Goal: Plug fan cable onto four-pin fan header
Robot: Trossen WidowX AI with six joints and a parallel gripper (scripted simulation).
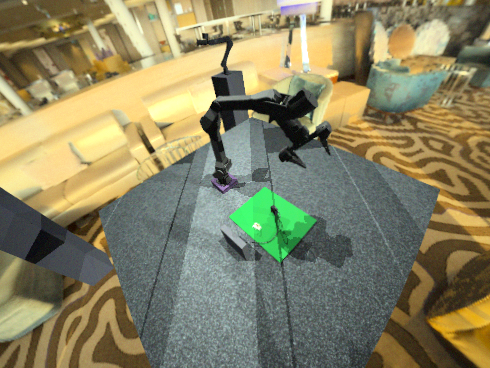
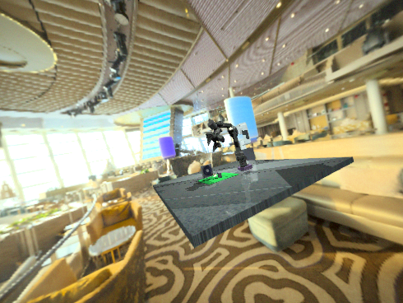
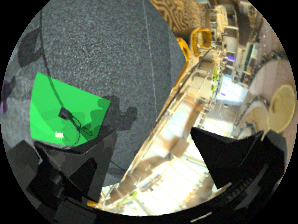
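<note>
Now: gripper tip 11 cm past the black plug, 11 cm to the left of it and 25 cm above it. From my gripper tip the other things lie so: green board 11 cm behind, 14 cm to the right, 29 cm below; fan 13 cm behind, 33 cm to the right, 22 cm below.
</note>
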